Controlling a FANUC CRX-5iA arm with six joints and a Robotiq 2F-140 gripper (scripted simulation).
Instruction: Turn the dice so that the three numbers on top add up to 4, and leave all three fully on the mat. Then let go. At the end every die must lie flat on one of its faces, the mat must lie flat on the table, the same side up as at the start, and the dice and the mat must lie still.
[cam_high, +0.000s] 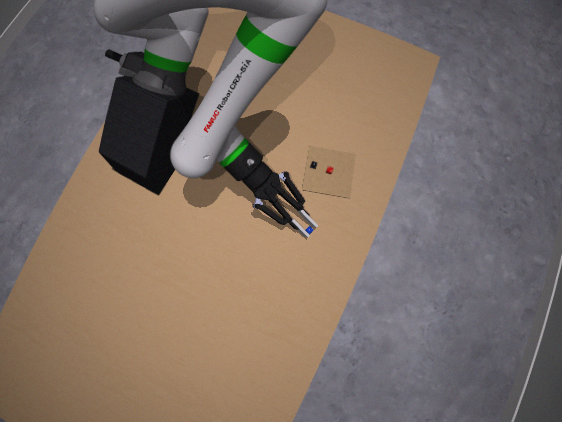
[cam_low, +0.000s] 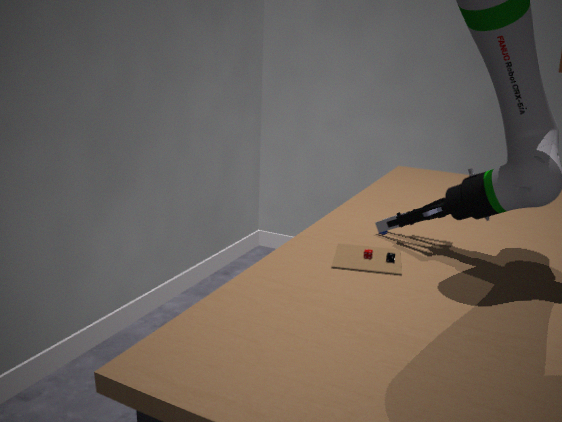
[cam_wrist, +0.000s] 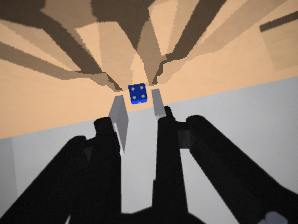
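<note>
Now: hand 2 cm short of the blue die and 3 cm above it. Also, from my hand: red die: 1 cm behind, 18 cm to the left, 2 cm below; then black die: 5 cm behind, 17 cm to the left, 2 cm below; then tan mat: 1 cm behind, 18 cm to the left, 3 cm below.
</note>
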